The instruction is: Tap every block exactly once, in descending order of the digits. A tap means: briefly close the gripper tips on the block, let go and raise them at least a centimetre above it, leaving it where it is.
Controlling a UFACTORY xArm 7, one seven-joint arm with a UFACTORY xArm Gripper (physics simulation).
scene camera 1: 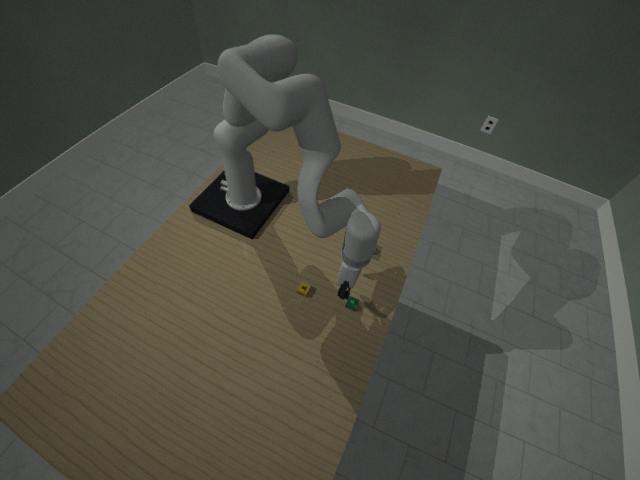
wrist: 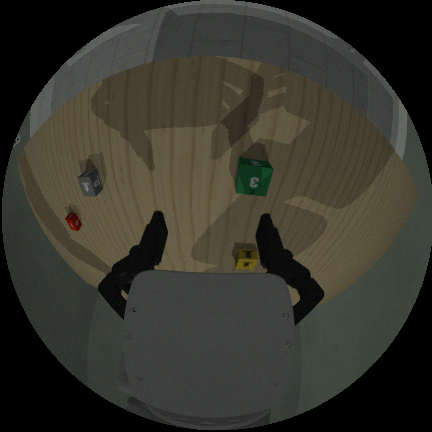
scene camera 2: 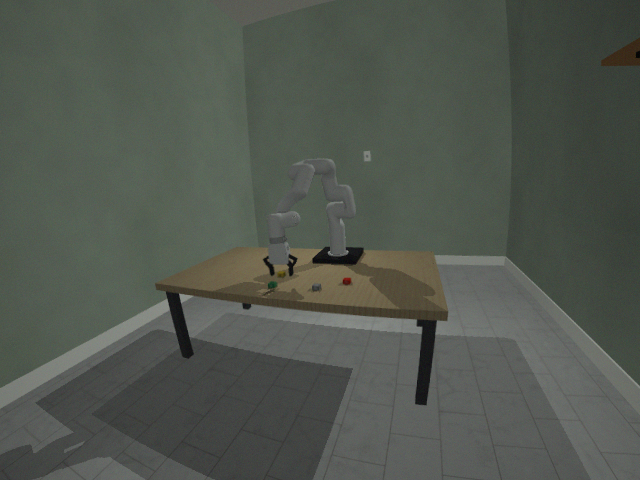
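My gripper is open and empty above the table, beside the green block. A green block shows a 3 in the wrist view, beyond the right fingertip. A yellow block lies left of the right finger in the wrist view. A grey block and a red block lie at the left of the wrist view. Their digits and the yellow one's are hard to read. In scene camera 1 the arm hides the red block.
The blocks stand on a wooden table. The arm's black base plate sits at the table's far side in scene camera 2. The table edge runs past the green block. Arm shadows cross the table top.
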